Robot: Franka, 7 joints.
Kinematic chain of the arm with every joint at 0, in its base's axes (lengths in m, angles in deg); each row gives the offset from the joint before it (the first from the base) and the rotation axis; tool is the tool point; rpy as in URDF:
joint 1: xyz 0 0 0.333 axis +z
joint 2: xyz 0 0 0 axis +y
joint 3: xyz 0 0 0.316 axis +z
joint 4: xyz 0.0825 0 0 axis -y
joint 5: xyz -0.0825 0 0.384 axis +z
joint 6: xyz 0 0 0 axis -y
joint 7: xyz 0.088 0 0 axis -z
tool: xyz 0 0 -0.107 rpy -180 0 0
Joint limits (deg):
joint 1: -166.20..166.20
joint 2: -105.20..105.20
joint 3: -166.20..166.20
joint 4: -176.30..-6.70
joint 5: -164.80..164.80
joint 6: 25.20..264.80
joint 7: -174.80..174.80
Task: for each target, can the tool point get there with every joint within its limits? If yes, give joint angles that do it. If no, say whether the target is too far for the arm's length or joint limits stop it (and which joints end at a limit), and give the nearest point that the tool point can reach.
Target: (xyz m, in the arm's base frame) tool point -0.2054 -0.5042 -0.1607
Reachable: yes | joints -123.79 81.27 10.50 -95.04 -2.48 184.96 127.63
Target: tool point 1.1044 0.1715 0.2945
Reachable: no: too far | nearest point 0.8472 0.1316 0.3035 | short by 0.260 m
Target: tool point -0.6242 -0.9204 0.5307
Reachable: no: too far | nearest point -0.4741 -0.6991 0.4832 | short by 0.272 m
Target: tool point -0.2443 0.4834 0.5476
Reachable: yes | joints 63.20 -14.74 55.01 -126.43 -136.49 109.41 -6.00
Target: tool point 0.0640 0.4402 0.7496
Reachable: yes | joints -20.93 -67.67 51.59 -95.86 -1.86 93.55 11.19
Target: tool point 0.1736 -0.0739 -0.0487
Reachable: yes | joints 57.05 81.83 -38.74 -139.56 -117.50 190.72 6.30
